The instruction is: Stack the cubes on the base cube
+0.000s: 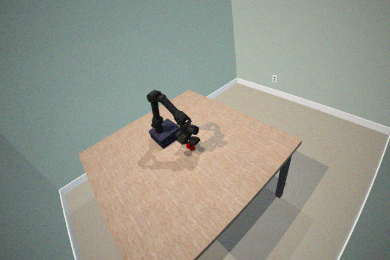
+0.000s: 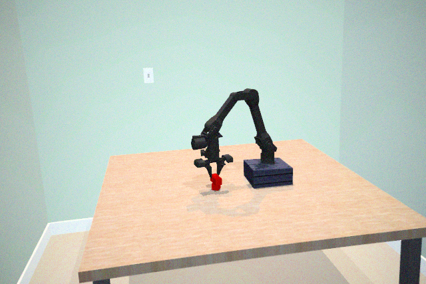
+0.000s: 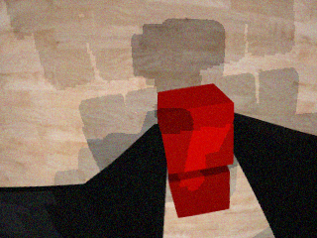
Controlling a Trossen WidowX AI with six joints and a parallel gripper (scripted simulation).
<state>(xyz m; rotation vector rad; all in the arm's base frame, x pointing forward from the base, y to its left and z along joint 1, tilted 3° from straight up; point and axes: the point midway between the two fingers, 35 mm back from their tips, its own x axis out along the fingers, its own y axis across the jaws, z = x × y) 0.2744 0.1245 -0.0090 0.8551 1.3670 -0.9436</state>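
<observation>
Right now my gripper tip is right at the red cube.
</observation>
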